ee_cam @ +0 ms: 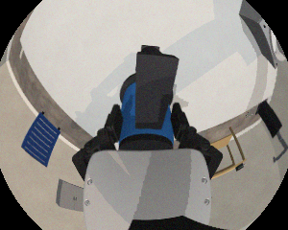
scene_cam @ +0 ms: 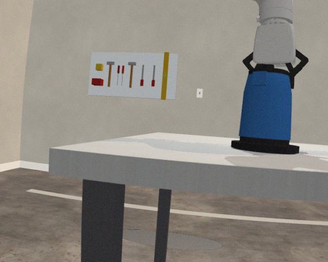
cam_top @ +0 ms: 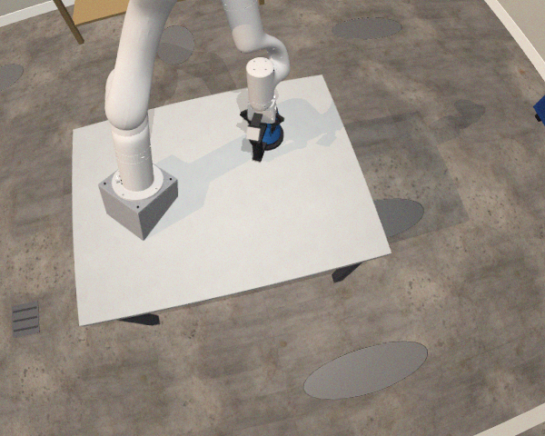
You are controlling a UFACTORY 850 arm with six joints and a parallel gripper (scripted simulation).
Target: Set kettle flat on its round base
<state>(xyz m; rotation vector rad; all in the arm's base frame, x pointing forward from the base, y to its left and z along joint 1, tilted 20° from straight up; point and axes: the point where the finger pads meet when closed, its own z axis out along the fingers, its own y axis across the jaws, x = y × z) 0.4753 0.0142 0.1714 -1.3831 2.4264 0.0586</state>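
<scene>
Now: the blue kettle 1 cm ahead of my hand, 2 cm to the left of it and 5 cm below it. Also, from my hand: black round base (3 cm ahead, 6 cm to the left, 14 cm below).
</scene>
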